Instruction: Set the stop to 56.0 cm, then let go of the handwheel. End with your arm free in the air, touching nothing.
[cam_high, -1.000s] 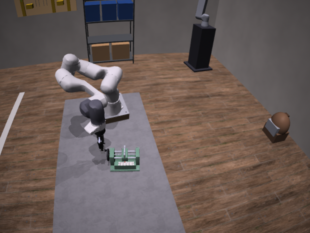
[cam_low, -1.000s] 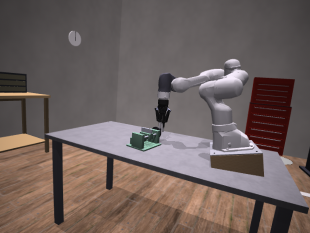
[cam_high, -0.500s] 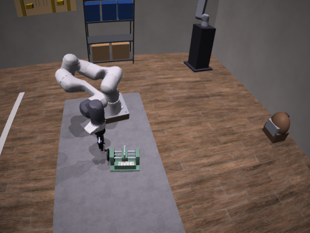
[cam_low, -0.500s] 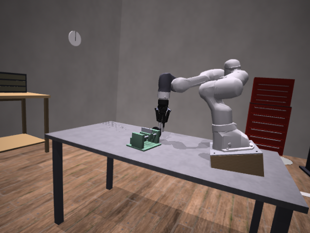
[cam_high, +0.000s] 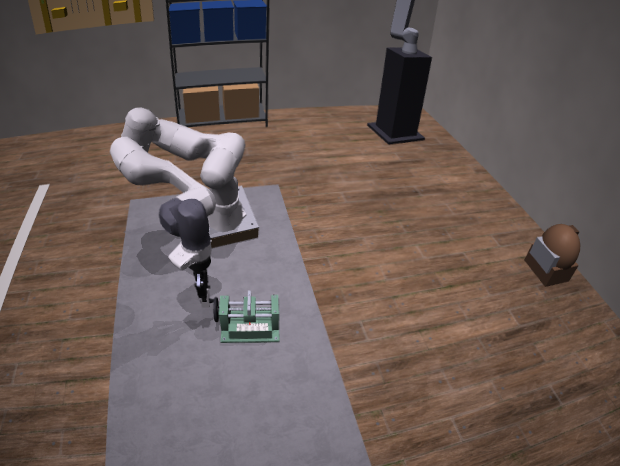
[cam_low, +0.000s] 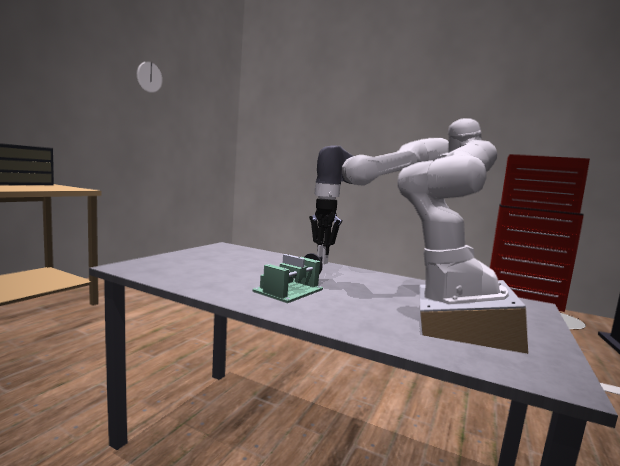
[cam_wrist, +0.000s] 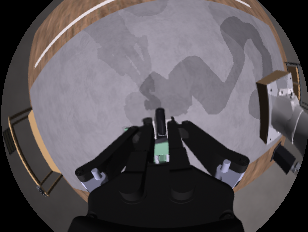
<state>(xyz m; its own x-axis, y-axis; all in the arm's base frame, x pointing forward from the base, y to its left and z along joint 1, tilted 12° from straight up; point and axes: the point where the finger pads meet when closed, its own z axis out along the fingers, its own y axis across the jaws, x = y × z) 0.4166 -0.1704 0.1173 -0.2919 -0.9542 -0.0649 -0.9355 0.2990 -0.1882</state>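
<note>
The black handwheel is 20 mm to the left of my hand, 20 mm below it and 10 mm ahead of it. Also, from my hand: stop carriage 130 mm to the left, 70 mm ahead, 20 mm below.
</note>
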